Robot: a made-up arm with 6 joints. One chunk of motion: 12 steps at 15 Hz.
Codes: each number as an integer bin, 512 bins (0 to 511) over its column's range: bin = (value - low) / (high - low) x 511, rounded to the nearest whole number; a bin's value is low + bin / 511 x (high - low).
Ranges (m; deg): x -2.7..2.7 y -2.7..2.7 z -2.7..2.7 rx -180..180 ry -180..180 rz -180..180
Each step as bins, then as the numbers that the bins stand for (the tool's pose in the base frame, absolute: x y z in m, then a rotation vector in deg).
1 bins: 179 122 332 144 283 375
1 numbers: -0.8084 -1.4108 0.8084 -78.55 19.37 84.19
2 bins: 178 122 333 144 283 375
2 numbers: -0.8190 -1.4108 0.8190 -78.55 19.37 84.19
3 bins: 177 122 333 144 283 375
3 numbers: -0.8295 -1.4108 0.8190 -78.55 19.37 84.19
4 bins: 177 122 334 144 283 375
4 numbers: -0.8295 -1.4108 0.8295 -78.55 19.37 84.19
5 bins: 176 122 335 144 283 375
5 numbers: -0.8401 -1.4108 0.8401 -78.55 19.37 84.19
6 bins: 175 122 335 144 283 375
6 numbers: -0.8507 -1.4108 0.8401 -78.55 19.37 84.19
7 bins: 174 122 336 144 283 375
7 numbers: -0.8613 -1.4108 0.8507 -78.55 19.37 84.19
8 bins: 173 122 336 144 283 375
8 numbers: -0.8718 -1.4108 0.8507 -78.55 19.37 84.19
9 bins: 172 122 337 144 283 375
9 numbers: -0.8824 -1.4108 0.8613 -78.55 19.37 84.19
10 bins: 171 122 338 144 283 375
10 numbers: -0.8930 -1.4108 0.8718 -78.55 19.37 84.19
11 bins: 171 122 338 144 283 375
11 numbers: -0.8930 -1.4108 0.8718 -78.55 19.37 84.19
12 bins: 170 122 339 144 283 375
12 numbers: -0.9035 -1.4108 0.8824 -78.55 19.37 84.19
